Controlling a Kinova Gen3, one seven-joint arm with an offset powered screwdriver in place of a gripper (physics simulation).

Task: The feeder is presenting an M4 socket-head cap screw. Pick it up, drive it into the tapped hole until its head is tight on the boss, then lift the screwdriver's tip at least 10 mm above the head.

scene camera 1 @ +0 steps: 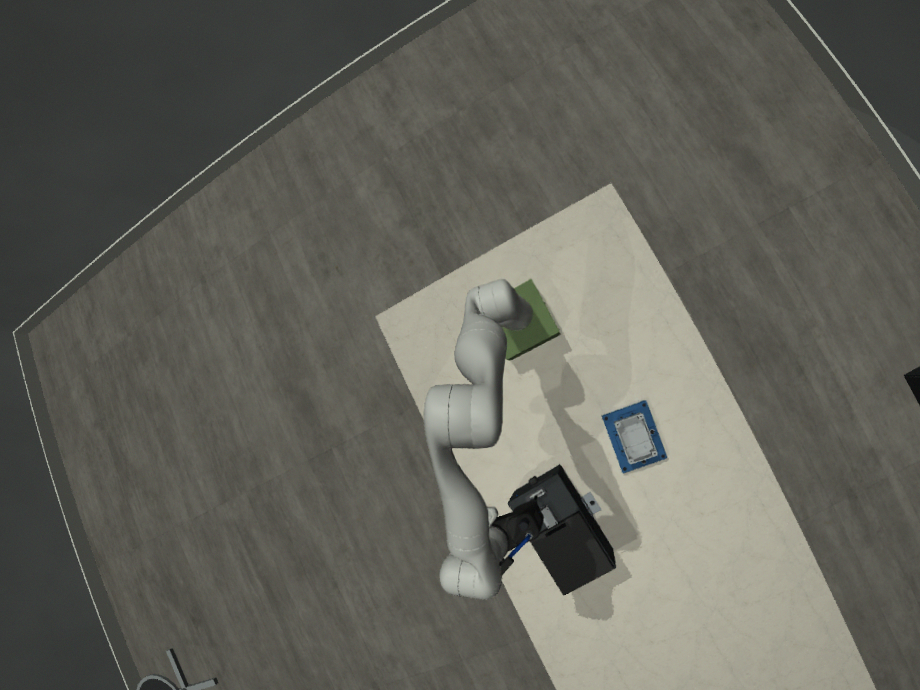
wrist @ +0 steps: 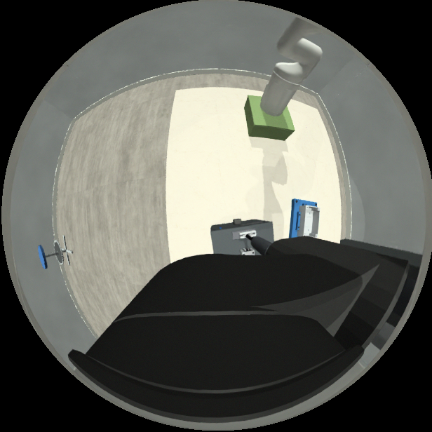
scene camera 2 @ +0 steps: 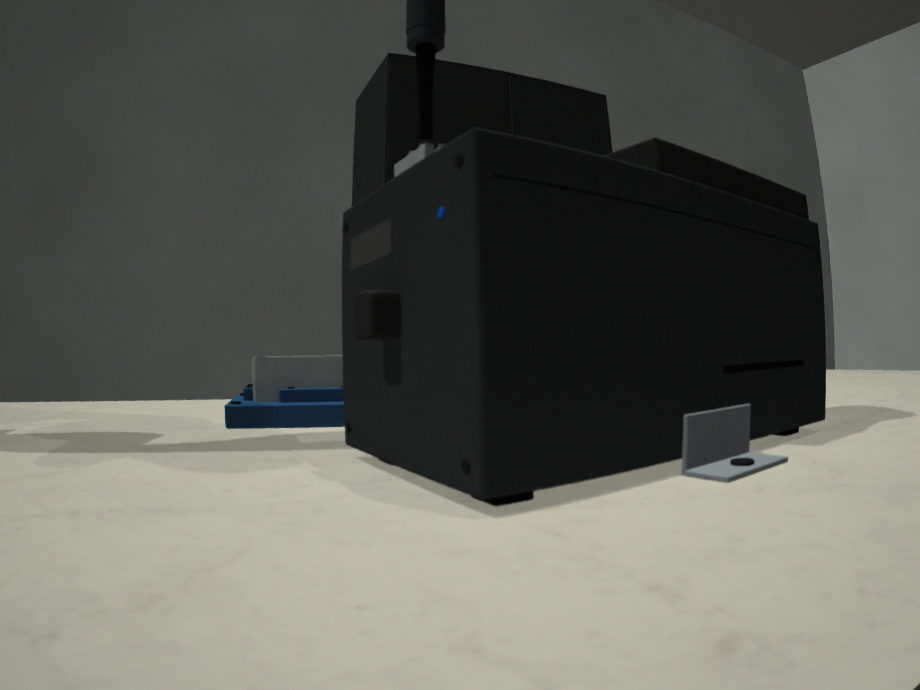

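Observation:
My screwdriver tip [scene camera 2: 425, 139] [wrist: 248, 236] points down at the light metal pick-up block [scene camera 2: 410, 161] [wrist: 237, 235] on top of the black feeder [scene camera 1: 575, 553] [scene camera 2: 639, 311] [wrist: 220, 242]. In scene camera 2 the tip meets the top of the block or is very close to it. The cap screw cannot be made out at the tip, so I cannot tell whether the tip holds it. The light grey housing [scene camera 1: 636, 438] [scene camera 2: 297, 369] [wrist: 309, 220] sits on a blue fixture plate [scene camera 1: 614, 436] [scene camera 2: 282, 414] [wrist: 295, 215]. Its tapped hole is too small to identify.
The arm's green base block [scene camera 1: 542, 326] [wrist: 267, 131] stands at the far end of the pale table [scene camera 1: 713, 445] [scene camera 2: 334, 579] [wrist: 200, 165]. A small metal bracket [scene camera 1: 591, 502] [scene camera 2: 717, 438] stands beside the feeder. A taller black box [scene camera 2: 445, 96] rises behind the tip.

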